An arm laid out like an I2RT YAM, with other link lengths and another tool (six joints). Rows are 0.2 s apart.
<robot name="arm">
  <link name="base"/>
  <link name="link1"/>
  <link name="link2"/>
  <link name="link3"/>
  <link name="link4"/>
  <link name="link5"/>
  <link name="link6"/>
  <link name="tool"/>
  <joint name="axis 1" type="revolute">
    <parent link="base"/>
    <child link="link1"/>
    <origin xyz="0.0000 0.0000 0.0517"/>
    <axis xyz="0 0 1"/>
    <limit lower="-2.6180" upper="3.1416"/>
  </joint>
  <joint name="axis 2" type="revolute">
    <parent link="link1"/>
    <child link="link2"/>
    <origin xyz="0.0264 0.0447 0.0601" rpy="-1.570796 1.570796 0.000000"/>
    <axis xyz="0 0 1"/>
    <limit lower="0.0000" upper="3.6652"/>
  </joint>
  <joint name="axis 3" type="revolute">
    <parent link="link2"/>
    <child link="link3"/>
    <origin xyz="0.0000 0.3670 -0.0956" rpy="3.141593 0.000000 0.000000"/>
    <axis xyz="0 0 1"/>
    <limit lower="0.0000" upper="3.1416"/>
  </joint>
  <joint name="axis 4" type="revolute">
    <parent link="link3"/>
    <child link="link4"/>
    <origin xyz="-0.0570 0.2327 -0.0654" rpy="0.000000 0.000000 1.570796"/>
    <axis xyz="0 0 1"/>
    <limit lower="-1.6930" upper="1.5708"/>
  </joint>
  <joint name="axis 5" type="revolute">
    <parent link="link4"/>
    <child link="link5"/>
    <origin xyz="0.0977 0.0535 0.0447" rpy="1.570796 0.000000 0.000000"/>
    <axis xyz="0 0 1"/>
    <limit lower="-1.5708" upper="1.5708"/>
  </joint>
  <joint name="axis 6" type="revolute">
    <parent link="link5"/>
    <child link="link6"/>
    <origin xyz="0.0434 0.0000 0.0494" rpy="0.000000 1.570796 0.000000"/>
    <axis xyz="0 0 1"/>
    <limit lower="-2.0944" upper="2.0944"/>
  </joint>
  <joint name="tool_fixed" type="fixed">
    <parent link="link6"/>
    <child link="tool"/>
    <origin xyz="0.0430 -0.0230 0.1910" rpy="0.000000 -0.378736 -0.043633"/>
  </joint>
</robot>
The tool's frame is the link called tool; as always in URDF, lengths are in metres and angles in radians.
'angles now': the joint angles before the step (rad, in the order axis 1, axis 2, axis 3, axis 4, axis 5, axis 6). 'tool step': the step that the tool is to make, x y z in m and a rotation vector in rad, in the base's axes. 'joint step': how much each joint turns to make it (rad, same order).
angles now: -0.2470, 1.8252, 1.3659, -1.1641, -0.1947, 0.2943
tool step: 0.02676, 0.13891, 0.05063, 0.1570, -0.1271, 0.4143
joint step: 0.2430, 0.0003, 0.1395, -0.0834, -0.1668, -0.1831
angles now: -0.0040, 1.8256, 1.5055, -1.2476, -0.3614, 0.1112
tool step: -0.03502, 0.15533, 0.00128, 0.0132, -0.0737, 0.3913
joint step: 0.3815, -0.0001, -0.0133, 0.0839, 0.0003, -0.0107
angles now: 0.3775, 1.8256, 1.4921, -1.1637, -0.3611, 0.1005
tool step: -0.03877, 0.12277, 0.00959, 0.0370, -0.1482, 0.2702
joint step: 0.3025, 0.0015, -0.0003, 0.1568, 0.0469, 0.0264
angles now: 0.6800, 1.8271, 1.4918, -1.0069, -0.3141, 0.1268
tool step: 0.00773, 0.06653, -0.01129, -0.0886, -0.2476, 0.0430
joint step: 0.2144, 0.0431, -0.0001, 0.1729, 0.2773, 0.0951
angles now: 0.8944, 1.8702, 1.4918, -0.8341, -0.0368, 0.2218
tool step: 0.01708, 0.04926, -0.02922, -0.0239, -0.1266, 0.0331
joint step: 0.0801, 0.1053, -0.0001, 0.1614, 0.1251, -0.0003
